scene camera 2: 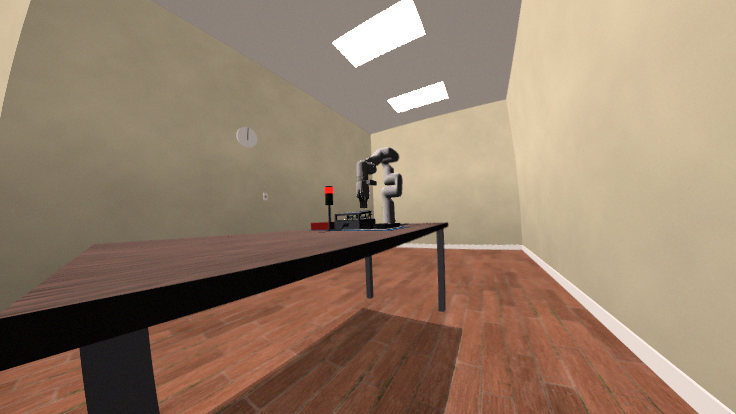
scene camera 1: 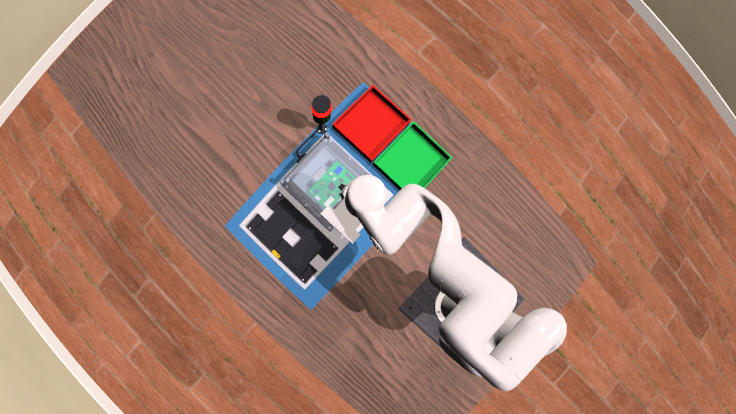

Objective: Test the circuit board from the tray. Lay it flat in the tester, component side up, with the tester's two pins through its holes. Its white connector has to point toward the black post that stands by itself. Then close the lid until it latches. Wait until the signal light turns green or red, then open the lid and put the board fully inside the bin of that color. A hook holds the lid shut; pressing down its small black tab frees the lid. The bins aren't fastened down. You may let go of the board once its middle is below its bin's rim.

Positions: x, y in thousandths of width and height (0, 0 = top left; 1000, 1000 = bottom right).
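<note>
There's a red bin here (scene camera 1: 506, 293), and a green bin (scene camera 1: 565, 380) as well. I can also see a tester (scene camera 2: 487, 542).
</note>
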